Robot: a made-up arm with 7 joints. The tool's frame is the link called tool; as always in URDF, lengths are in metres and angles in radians.
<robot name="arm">
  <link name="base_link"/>
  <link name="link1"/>
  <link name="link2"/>
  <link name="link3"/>
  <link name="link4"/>
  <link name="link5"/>
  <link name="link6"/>
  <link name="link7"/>
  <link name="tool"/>
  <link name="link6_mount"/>
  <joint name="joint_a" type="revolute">
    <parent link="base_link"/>
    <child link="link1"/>
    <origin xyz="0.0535 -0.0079 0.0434"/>
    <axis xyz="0 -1 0"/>
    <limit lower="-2.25" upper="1.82" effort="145" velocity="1.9"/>
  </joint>
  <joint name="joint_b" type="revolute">
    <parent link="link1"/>
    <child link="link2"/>
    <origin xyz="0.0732 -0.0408 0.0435"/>
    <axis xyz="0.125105 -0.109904 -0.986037"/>
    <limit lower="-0.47" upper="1.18" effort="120" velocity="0.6"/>
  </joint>
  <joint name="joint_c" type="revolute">
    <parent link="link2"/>
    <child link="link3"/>
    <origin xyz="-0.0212 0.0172 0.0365"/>
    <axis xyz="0 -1 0"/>
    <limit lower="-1.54" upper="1.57" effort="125" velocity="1.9"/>
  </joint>
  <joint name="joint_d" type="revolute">
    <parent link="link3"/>
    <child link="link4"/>
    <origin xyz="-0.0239 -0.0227 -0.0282"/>
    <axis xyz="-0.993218 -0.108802 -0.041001"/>
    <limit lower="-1.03" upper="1.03" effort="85" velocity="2.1"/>
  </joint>
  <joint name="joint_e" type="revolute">
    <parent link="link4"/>
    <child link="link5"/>
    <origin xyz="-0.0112 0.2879 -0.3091"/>
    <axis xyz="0 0 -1"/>
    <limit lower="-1.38" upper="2.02" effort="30" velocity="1.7"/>
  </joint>
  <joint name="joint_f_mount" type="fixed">
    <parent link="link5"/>
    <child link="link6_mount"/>
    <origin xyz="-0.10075 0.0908 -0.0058"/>
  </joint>
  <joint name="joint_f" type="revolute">
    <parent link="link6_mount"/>
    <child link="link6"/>
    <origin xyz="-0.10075 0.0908 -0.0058"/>
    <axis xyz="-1 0 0"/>
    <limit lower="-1.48" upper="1.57" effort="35" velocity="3"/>
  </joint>
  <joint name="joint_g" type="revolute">
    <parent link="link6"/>
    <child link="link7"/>
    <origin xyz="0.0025 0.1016 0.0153"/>
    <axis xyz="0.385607 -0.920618 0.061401"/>
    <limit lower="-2.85" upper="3.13" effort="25" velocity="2.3"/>
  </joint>
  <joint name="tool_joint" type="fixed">
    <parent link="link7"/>
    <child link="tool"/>
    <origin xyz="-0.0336 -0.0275 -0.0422" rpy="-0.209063 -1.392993 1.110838"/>
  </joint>
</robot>
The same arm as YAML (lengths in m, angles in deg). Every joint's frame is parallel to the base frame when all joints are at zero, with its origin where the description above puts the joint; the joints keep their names.
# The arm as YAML. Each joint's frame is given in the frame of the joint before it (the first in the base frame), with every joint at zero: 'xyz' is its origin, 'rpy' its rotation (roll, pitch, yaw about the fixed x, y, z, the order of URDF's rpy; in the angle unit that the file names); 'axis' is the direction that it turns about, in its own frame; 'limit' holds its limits. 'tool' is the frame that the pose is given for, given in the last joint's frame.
units:
  length: m
  angle: deg
joints:
  - name: joint_a
    type: revolute
    origin:
      xyz: [0.0535, -0.0079, 0.0434]
      rpy: [0.0, 0.0, 0.0]
    axis: [0.0, -1.0, 0.0]
    limit:
      lower: -128.92
      upper: 104.28
  - name: joint_b
    type: revolute
    origin:
      xyz: [0.0732, -0.0408, 0.0435]
      rpy: [0.0, 0.0, 0.0]
    axis: [0.125105, -0.109904, -0.986037]
    limit:
      lower: -26.93
      upper: 67.61
  - name: joint_c
    type: revolute
    origin:
      xyz: [-0.0212, 0.0172, 0.0365]
      rpy: [0.0, 0.0, 0.0]
    axis: [0.0, -1.0, 0.0]
    limit:
      lower: -88.24
      upper: 89.95
  - name: joint_d
    type: revolute
    origin:
      xyz: [-0.0239, -0.0227, -0.0282]
      rpy: [0.0, 0.0, 0.0]
    axis: [-0.993218, -0.108802, -0.041001]
    limit:
      lower: -59.01
      upper: 59.01
  - name: joint_e
    type: revolute
    origin:
      xyz: [-0.0112, 0.2879, -0.3091]
      rpy: [0.0, 0.0, 0.0]
    axis: [0.0, 0.0, -1.0]
    limit:
      lower: -79.07
      upper: 115.74
  - name: joint_f
    type: revolute
    origin:
      xyz: [-0.2015, 0.1816, -0.0116]
      rpy: [0.0, 0.0, 0.0]
    axis: [-1.0, 0.0, 0.0]
    limit:
      lower: -84.8
      upper: 89.95
  - name: joint_g
    type: revolute
    origin:
      xyz: [0.0025, 0.1016, 0.0153]
      rpy: [0.0, 0.0, 0.0]
    axis: [0.385607, -0.920618, 0.061401]
    limit:
      lower: -163.29
      upper: 179.34
tool:
  origin:
    xyz: [-0.0336, -0.0275, -0.0422]
    rpy: [-11.98, -79.81, 63.65]

